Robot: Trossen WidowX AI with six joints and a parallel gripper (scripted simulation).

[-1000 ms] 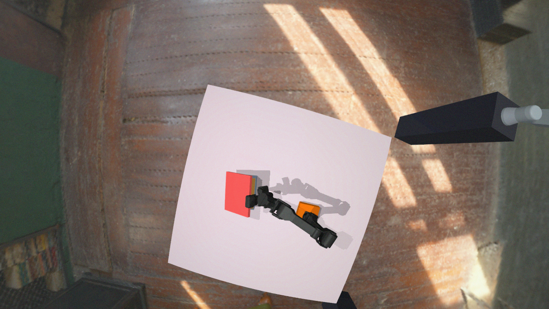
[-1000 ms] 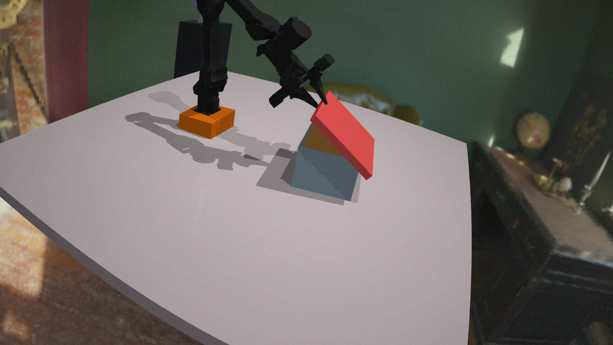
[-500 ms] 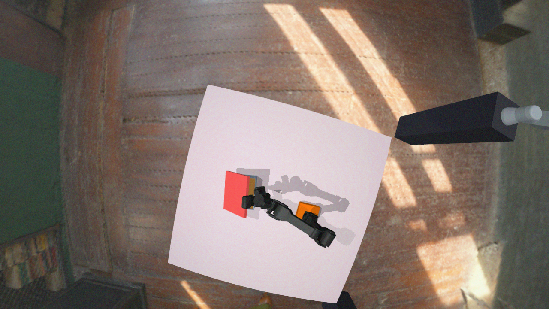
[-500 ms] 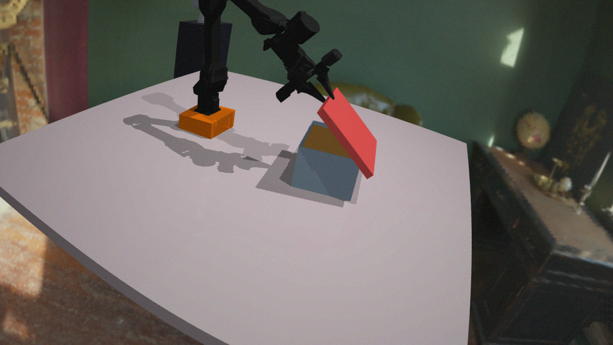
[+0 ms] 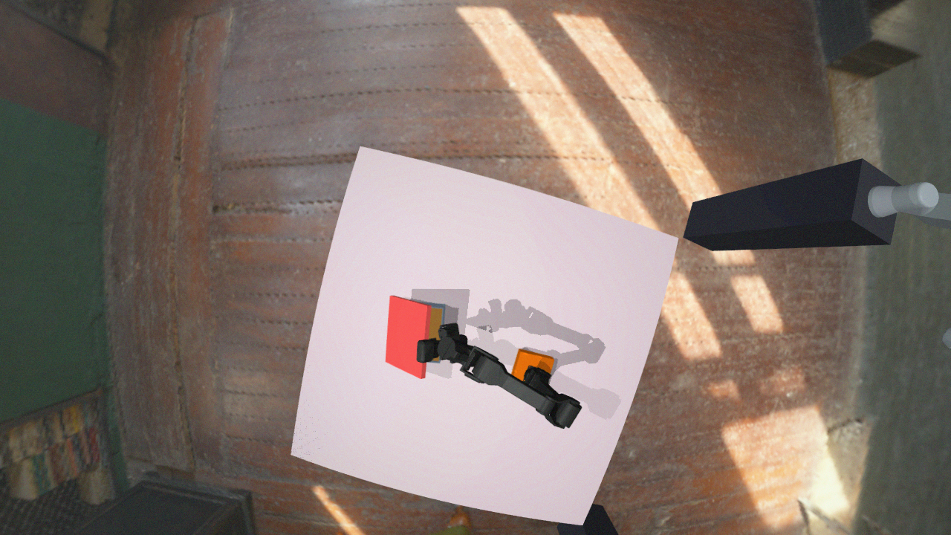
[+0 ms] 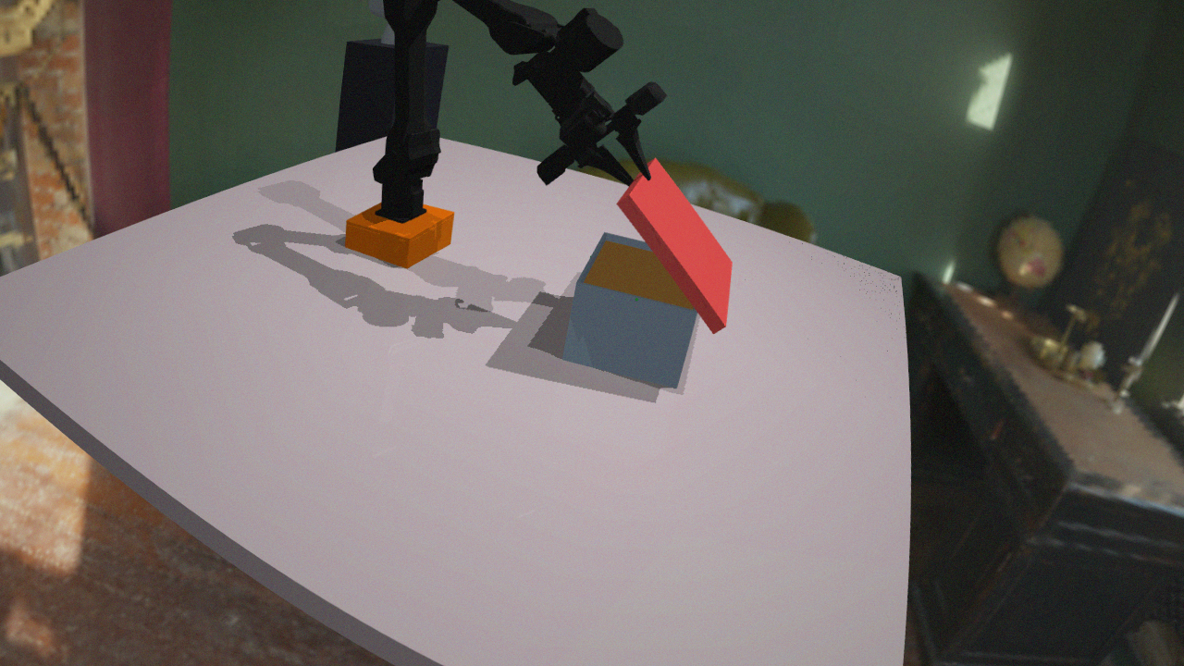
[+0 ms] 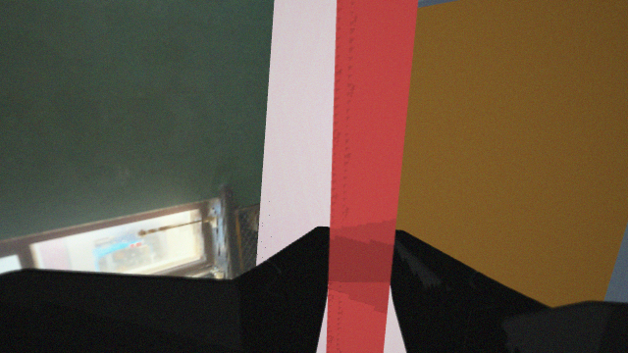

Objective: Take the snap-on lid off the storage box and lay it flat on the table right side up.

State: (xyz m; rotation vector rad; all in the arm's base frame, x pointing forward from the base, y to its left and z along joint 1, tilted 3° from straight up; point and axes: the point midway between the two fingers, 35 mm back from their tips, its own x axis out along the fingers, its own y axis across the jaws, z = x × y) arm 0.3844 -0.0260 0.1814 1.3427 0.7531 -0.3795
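Now: gripper tip 60 mm short of the red lid, 10 mm to the right of it and 50 mm above it. Also, from my gripper tip: blue-grey storage box (30 mm ahead, 10 mm to the left, 160 mm below).
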